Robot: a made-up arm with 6 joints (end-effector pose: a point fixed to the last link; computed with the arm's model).
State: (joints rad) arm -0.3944 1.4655 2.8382 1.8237 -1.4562 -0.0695
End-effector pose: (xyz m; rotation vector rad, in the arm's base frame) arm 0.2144 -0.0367 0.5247 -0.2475 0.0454 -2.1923
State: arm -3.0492 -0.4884 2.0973 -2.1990 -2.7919 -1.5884
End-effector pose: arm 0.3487 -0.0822 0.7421 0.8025 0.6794 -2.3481
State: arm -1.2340 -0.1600 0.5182 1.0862 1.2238 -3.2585
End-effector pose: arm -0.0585 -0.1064 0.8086 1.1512 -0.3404 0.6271
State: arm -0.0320 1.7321 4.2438 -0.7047 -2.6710 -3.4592
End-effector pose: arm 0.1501 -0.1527 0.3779 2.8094 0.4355 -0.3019
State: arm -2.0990 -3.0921 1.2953 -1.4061 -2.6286 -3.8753
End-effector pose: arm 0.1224 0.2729 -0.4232 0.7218 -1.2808 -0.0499
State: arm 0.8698 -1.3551 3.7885 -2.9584 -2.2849 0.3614
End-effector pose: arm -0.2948 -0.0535 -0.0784 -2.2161 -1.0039 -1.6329
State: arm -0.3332 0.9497 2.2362 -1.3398 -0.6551 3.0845
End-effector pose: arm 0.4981 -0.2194 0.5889 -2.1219 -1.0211 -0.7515
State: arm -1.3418 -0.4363 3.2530 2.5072 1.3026 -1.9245
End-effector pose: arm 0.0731 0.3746 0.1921 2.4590 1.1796 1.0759
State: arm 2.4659 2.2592 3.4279 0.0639 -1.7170 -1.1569
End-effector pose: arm -0.1680 0.3828 0.2244 -0.0603 1.4018 1.7555
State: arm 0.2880 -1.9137 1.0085 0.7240 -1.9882 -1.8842
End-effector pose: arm -0.5810 -0.3237 -0.0238 2.4383 -0.8352 0.6718
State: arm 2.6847 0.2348 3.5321 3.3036 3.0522 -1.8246
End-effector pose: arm 0.1256 -0.2751 0.4573 -0.0736 -1.4893 2.1515
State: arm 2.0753 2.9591 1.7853 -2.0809 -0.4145 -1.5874
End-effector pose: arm -0.0952 -0.0236 -0.5367 1.0681 1.9441 -1.4222
